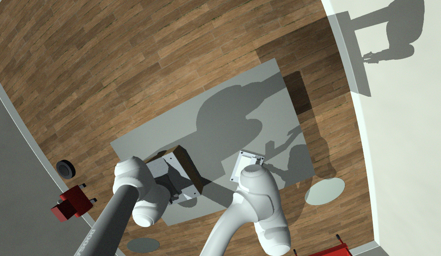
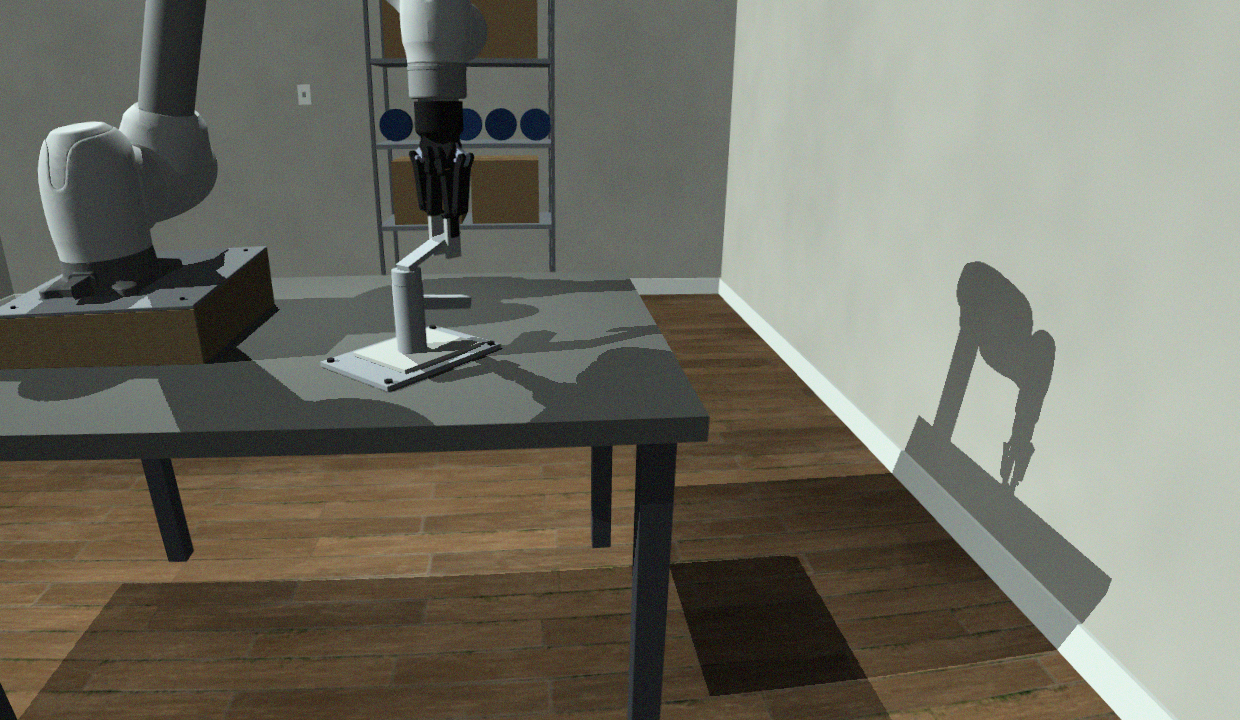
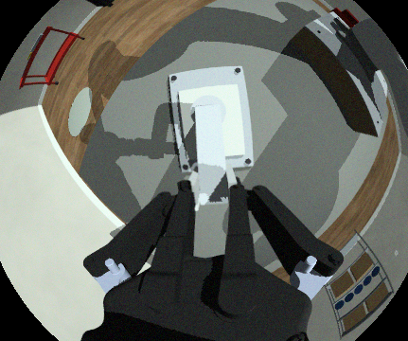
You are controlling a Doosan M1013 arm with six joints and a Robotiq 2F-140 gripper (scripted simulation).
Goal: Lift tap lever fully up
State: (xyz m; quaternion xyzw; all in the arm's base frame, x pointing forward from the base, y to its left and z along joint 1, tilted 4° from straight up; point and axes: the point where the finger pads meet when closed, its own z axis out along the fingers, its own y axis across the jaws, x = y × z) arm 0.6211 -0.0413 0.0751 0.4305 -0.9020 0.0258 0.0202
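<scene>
My gripper is now 2 cm past the tap lever, 3 cm to the left of it and 1 cm above it. From my hand the other things lie so: grey tap 4 cm behind, 5 cm to the right, 8 cm below.
</scene>
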